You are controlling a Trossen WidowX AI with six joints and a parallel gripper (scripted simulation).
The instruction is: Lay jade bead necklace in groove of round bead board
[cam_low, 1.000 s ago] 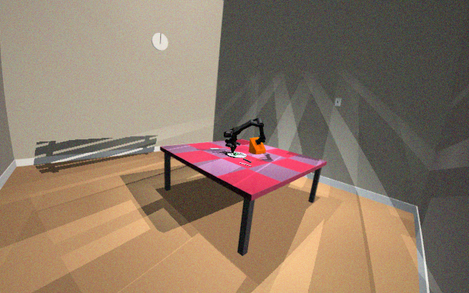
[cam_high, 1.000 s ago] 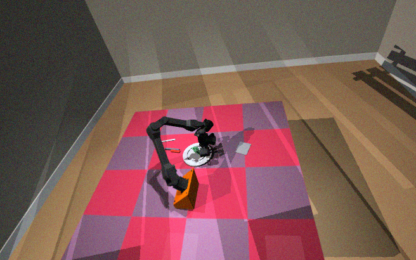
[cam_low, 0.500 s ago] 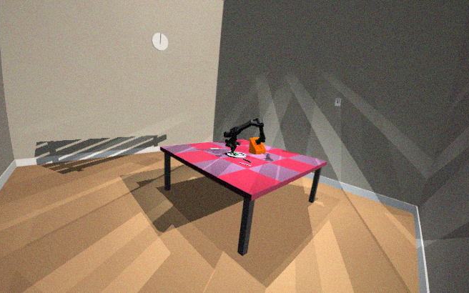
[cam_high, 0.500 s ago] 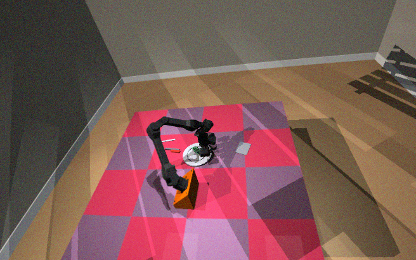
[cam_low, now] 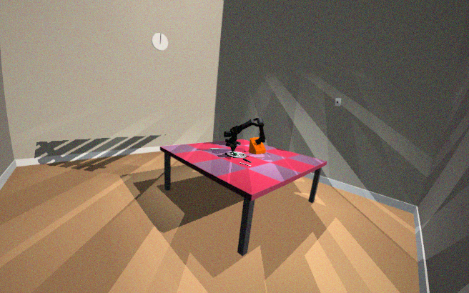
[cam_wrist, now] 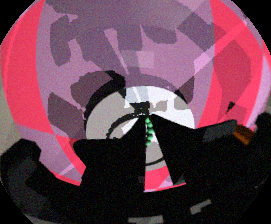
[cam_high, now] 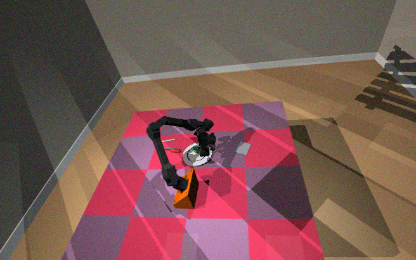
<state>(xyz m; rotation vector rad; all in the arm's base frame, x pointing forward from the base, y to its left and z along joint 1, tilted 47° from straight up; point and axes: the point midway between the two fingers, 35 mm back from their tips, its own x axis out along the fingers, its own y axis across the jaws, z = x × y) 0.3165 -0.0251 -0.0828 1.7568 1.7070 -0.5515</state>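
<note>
The round white bead board lies 6 cm to the left of my gripper tip and 1 cm below it. From my gripper tip the other things lie so: red-handled tool 5 cm ahead, 24 cm to the left, 1 cm below; flat grey pad 4 cm ahead, 25 cm to the right, 2 cm below; thin white rod 15 cm ahead, 31 cm to the left, 2 cm below.
</note>
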